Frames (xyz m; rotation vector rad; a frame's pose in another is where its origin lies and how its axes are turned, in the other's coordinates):
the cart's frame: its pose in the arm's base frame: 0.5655 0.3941 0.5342 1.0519 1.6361 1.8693
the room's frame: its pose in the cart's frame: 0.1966 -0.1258 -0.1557 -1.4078 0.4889 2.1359
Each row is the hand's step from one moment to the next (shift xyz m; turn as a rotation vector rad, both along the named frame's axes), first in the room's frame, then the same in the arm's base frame.
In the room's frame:
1: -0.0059 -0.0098 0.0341 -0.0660 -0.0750 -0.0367
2: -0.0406 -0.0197 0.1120 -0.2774 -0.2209 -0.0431
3: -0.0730 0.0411 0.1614 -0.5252 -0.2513 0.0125
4: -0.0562 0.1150 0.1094 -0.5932 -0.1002 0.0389
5: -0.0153 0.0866 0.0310 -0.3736 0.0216 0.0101
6: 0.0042 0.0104 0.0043 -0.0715 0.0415 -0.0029
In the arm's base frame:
1: 0.0288 -0.0061 0.0207 -0.0182 0.0937 0.0470
2: 0.1081 -0.0053 0.0535 0.0408 0.3212 0.1509
3: 0.1809 -0.0151 0.0111 0.1992 0.5214 0.1661
4: 0.1485 -0.0294 -0.0737 0.2934 0.5259 0.0274
5: 0.0558 -0.0244 -0.0706 0.1948 0.3128 -0.0661
6: 0.0043 -0.0084 -0.0075 0.0429 0.0511 -0.0489

